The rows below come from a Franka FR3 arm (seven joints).
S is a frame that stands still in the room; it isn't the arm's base.
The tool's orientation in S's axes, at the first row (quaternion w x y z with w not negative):
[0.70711, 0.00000, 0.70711, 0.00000]
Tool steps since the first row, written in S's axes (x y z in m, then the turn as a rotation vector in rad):
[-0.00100, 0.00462, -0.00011, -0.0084, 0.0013, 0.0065]
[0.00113, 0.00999, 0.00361, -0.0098, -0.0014, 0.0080]
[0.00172, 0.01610, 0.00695, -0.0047, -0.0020, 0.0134]
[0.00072, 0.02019, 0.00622, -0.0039, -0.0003, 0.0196]
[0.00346, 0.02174, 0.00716, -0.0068, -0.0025, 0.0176]
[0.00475, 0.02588, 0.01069, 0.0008, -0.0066, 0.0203]
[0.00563, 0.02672, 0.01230, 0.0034, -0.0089, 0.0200]
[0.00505, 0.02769, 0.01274, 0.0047, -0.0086, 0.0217]
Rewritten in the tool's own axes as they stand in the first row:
[0.00011, 0.00462, -0.00100, -0.0065, 0.0013, -0.0084]
[-0.00361, 0.00999, 0.00113, -0.0080, -0.0014, -0.0098]
[-0.00695, 0.01610, 0.00172, -0.0134, -0.0020, -0.0047]
[-0.00622, 0.02019, 0.00072, -0.0196, -0.0003, -0.0039]
[-0.00716, 0.02174, 0.00346, -0.0176, -0.0025, -0.0068]
[-0.01069, 0.02588, 0.00475, -0.0203, -0.0066, 0.0008]
[-0.01230, 0.02672, 0.00563, -0.0200, -0.0089, 0.0034]
[-0.01274, 0.02769, 0.00505, -0.0217, -0.0086, 0.0047]

